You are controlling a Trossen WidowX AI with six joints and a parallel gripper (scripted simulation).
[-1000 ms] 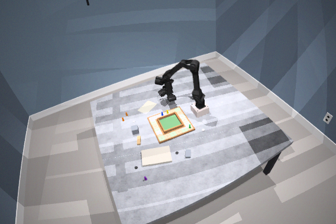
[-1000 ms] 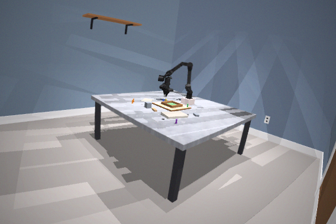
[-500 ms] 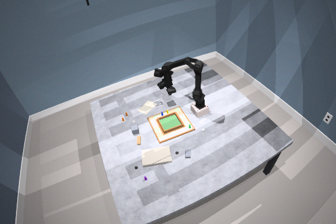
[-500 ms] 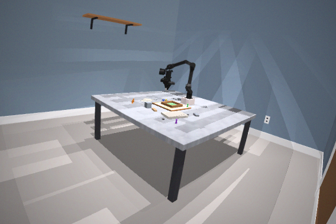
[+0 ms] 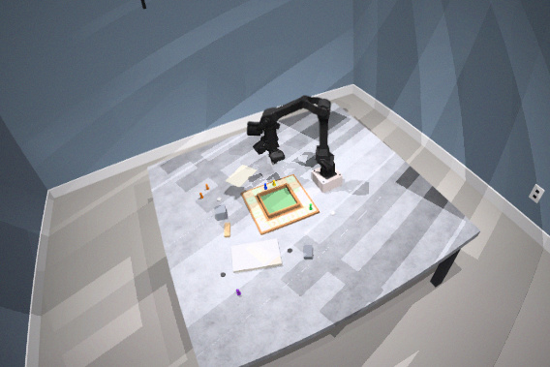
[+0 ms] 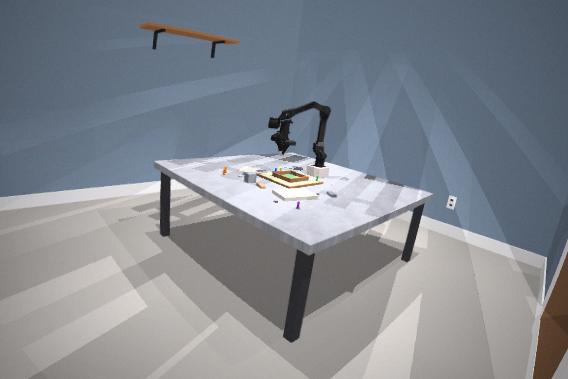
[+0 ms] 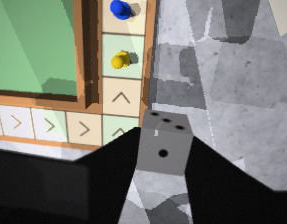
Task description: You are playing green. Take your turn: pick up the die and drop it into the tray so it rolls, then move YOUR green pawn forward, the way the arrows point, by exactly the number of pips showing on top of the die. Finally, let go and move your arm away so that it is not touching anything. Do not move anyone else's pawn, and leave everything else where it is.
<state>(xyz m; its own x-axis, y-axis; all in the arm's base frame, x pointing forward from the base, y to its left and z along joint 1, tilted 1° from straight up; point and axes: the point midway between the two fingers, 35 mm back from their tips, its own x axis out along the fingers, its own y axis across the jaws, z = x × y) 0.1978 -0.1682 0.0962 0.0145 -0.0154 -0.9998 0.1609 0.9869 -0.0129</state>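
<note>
Now: the green pawn 27 cm to the left of my gripper tip, 9 cm below it and 3 cm behind it. From my gripper tip the other things lie so: white die (right at my gripper tip); blue pawn (9 cm below, 8 cm ahead, 4 cm to the left); yellow pawn (9 cm below, 4 cm to the left, 3 cm ahead).
</note>
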